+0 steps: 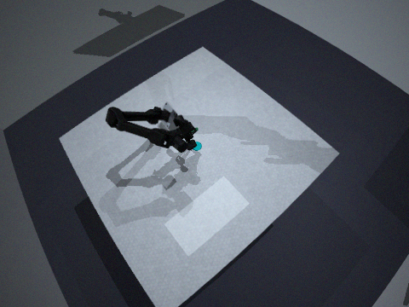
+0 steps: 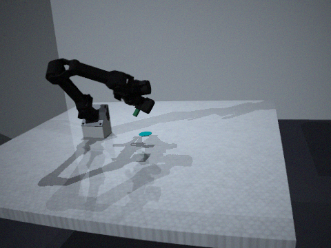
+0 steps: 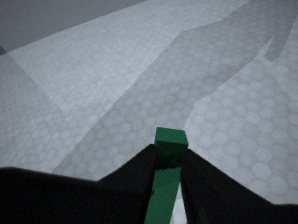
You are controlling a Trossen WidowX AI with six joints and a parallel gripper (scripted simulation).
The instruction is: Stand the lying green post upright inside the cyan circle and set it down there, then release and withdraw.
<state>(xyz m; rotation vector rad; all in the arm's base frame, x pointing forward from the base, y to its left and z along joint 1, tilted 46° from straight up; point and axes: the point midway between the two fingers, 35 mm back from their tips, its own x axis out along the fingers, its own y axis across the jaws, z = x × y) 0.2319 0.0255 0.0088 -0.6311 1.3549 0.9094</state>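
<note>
The cyan circle is 2 cm ahead of my gripper tip, 3 cm to the right of it and 13 cm below it. From my gripper tip the other things lie so: green post (1 cm behind, 1 cm to the right, 2 cm below).
</note>
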